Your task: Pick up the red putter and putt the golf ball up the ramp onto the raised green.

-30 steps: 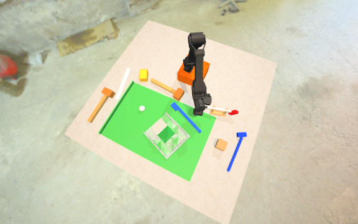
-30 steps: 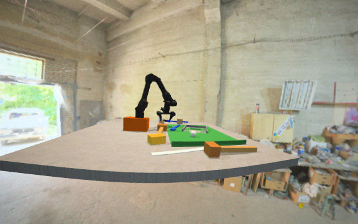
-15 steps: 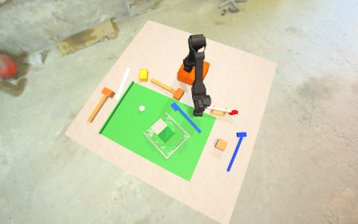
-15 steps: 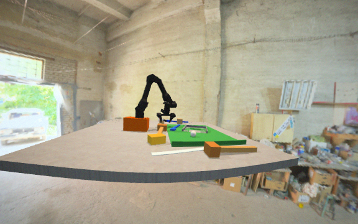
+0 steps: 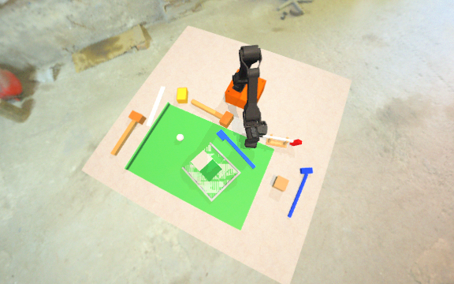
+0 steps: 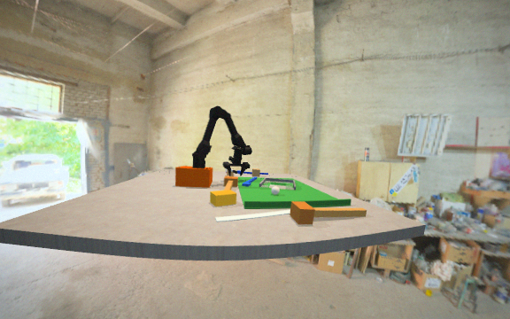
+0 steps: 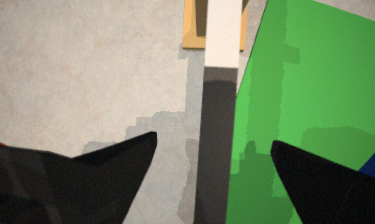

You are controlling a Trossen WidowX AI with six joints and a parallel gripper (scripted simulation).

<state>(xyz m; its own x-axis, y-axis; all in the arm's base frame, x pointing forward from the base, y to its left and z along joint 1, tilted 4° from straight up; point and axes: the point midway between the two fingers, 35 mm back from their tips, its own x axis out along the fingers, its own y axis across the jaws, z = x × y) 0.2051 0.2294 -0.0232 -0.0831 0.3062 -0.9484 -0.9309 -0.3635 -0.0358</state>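
My gripper tip is 100 mm to the right of the red putter, 50 mm past it and 30 mm below it. Also, from my gripper tip: blue putter: 350 mm to the left, 130 mm ahead, 10 mm below; green mat: 280 mm ahead, 200 mm to the right, 30 mm below; wooden rack: 120 mm to the left, 50 mm behind.
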